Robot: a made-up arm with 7 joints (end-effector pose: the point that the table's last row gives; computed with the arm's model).
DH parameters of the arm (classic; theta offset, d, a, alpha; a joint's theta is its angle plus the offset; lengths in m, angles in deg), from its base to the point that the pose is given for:
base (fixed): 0 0 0 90
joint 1: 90 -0.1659 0 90
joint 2: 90 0 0 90
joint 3: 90 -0.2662 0 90
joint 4: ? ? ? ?
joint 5: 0 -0.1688 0 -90
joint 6: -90 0 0 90
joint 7: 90 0 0 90
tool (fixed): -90 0 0 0
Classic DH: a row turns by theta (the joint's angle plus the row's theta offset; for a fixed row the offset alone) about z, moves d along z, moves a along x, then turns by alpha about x.
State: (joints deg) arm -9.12 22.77 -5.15 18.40 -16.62 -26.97 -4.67
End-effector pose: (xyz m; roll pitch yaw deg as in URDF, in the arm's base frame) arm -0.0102 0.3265 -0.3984 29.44 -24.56 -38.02
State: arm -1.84 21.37 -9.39 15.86 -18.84 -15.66 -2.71
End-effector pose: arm 0.0326 0.3151 -0.4031 26.69 -16.87 -38.29
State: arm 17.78 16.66 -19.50 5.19 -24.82 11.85 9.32
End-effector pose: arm 0.1412 0.2855 -0.3932 17.07 4.77 -38.79
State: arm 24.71 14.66 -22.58 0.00 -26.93 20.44 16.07
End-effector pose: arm 0.1759 0.2760 -0.3823 12.52 12.50 -38.00
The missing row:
joint 4: 0 0 0 -90
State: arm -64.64 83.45 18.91 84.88 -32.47 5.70 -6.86
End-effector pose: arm 0.0880 0.4515 -0.1343 47.39 27.11 -101.22
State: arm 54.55 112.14 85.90 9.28 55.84 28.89 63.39
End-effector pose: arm -0.1522 0.5565 0.1108 -179.30 8.01 172.05
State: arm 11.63 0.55 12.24 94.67 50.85 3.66 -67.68
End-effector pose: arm 0.2119 0.2040 -0.2138 -39.76 -36.63 110.27
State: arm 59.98 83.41 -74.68 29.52 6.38 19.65 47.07
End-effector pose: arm 0.1210 0.5671 -0.0446 35.04 7.75 -15.98
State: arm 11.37 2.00 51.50 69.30 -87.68 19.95 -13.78
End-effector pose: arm 0.1597 0.3008 -0.2957 89.07 -5.24 -18.82
